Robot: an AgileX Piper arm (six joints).
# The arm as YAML. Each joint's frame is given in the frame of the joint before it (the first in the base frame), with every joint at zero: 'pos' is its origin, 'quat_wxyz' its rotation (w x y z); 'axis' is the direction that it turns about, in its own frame. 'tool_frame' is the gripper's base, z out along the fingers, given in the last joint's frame.
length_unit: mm
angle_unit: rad
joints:
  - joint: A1
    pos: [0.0, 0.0, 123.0]
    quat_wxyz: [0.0, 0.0, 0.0, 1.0]
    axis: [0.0, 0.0, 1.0]
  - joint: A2
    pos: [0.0, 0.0, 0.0]
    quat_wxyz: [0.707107, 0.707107, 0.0, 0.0]
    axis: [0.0, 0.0, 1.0]
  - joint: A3
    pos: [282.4, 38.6, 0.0]
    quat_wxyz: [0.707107, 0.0, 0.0, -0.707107]
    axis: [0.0, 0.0, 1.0]
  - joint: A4
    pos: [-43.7, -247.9, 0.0]
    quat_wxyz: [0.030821, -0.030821, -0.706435, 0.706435]
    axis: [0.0, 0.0, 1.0]
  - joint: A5
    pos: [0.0, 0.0, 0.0]
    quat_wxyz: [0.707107, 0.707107, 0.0, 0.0]
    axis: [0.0, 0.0, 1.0]
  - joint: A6
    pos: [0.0, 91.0, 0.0]
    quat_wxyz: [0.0, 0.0, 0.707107, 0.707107]
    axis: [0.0, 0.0, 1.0]
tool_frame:
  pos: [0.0, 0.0, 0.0]
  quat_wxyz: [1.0, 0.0, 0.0, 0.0]
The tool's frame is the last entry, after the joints.
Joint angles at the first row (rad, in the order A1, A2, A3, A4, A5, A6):
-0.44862 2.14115 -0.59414 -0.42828 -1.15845 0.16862
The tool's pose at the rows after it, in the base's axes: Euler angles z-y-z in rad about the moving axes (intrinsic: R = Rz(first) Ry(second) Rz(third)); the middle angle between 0 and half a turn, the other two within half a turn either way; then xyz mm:
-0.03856, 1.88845, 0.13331, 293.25, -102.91, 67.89
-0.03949, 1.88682, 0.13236, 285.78, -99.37, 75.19
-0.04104, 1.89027, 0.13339, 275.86, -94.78, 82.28
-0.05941, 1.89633, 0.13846, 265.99, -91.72, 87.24
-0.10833, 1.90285, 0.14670, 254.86, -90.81, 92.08
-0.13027, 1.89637, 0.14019, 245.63, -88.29, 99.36
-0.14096, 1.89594, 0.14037, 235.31, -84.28, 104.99
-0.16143, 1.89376, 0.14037, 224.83, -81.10, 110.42
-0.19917, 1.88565, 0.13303, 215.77, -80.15, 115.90
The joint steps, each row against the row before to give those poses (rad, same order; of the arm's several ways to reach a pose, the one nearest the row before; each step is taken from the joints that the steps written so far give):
0.00000 -0.01870 0.02225 0.00143 0.00349 0.01144
0.00002 -0.03991 0.03751 0.00063 0.00060 0.00000
-0.00002 -0.04491 0.04699 0.00179 0.00162 -0.00001
0.00002 -0.03715 0.04461 0.02012 0.00001 0.00000
-0.00001 -0.03924 0.04808 0.05179 0.00003 0.00001
-0.00004 -0.04692 0.04080 0.02200 -0.00002 -0.00649
0.00006 -0.04442 0.04431 0.01114 0.00000 -0.00088
-0.00006 -0.04522 0.04357 0.02101 0.00001 -0.00157
0.00006 -0.04318 0.03582 0.03863 0.00003 -0.00932

